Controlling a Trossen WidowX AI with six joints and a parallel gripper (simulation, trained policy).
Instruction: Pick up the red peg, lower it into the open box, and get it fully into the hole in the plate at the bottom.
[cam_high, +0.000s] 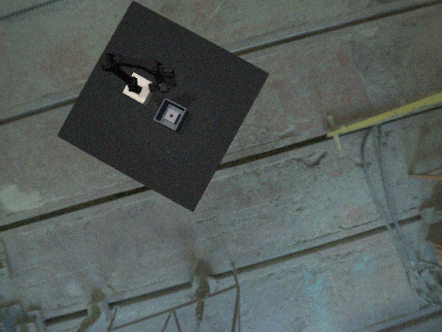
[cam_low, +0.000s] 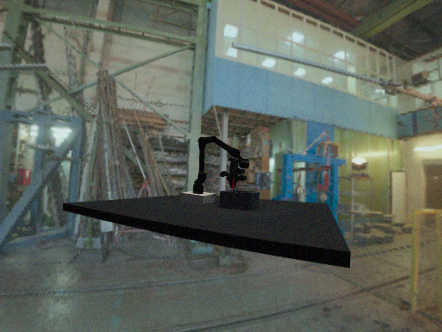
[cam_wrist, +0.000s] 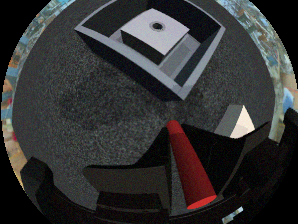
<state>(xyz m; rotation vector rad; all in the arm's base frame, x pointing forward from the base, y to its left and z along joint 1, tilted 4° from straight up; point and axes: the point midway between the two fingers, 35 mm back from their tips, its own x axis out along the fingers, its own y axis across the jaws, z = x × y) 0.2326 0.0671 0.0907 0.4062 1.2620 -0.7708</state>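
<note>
Now: gripper tip 9 cm short of the pale plate, 13 cm to the left of it and 6 cm above it. The rest, counted from my gripper tip: dark box (9 cm ahead, 13 cm to the right, 8 cm below); then red peg (1 cm to the left, 3 cm above).
</note>
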